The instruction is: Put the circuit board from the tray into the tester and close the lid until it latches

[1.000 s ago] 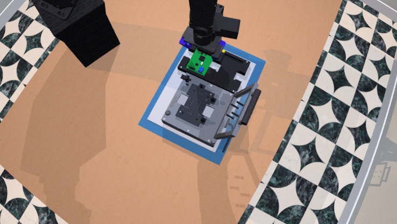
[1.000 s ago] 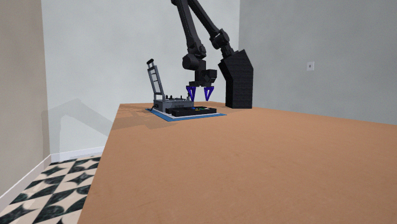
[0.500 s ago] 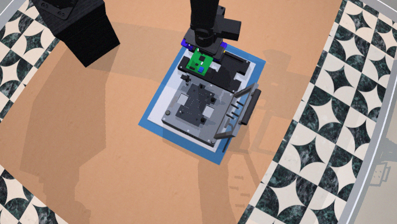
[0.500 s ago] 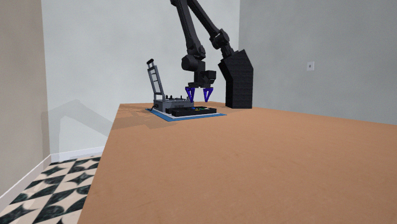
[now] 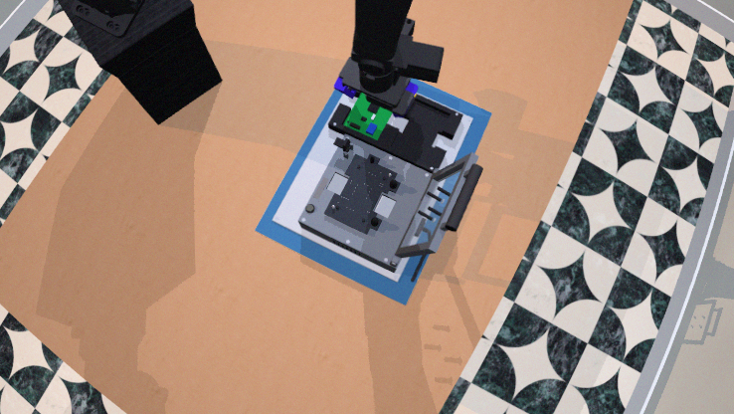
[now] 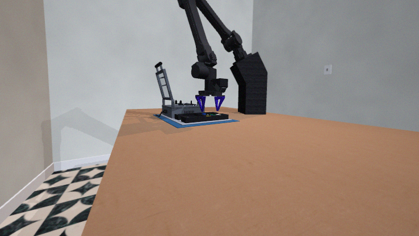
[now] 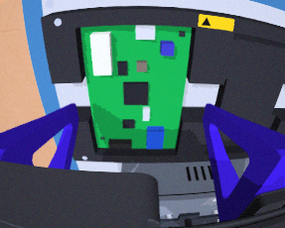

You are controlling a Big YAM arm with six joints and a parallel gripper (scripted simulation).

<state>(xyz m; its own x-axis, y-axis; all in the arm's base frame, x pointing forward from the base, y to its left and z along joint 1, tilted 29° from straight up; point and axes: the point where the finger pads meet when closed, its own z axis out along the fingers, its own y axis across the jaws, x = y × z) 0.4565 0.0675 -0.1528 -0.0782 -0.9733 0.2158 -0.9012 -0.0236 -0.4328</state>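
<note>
My hand is 30 mm above the green circuit board. The rest, counted from my hand: black plate 50 mm ahead, 170 mm to the right, 20 mm above; tester 80 mm ahead, 140 mm to the right, 70 mm above; dark latch hook 20 mm behind, 110 mm to the right, 40 mm above.
</note>
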